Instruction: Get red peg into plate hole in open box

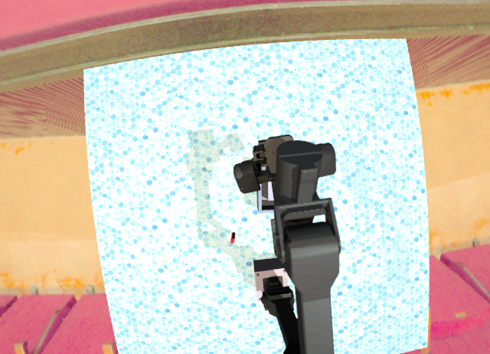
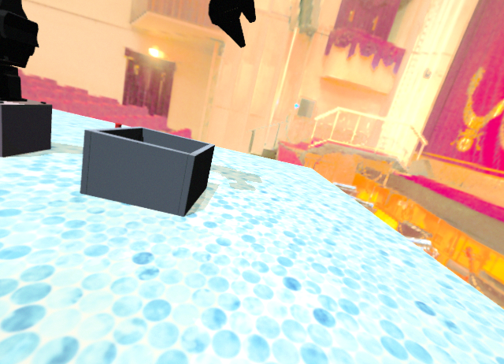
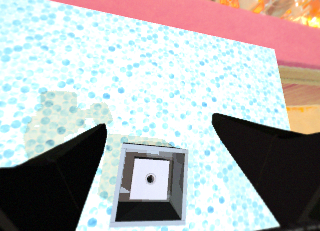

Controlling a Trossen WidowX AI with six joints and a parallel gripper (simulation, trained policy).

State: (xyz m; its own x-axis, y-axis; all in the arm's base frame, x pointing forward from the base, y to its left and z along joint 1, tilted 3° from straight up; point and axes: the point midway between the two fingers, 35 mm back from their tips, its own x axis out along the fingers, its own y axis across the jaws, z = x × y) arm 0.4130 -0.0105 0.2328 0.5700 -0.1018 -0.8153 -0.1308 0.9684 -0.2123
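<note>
My gripper tip is now 27 cm past the red peg, 14 cm to the right of it and 26 cm above it. The rest, counted from my gripper tip: dark grey box 11 cm behind, 4 cm to the right, 28 cm below.
</note>
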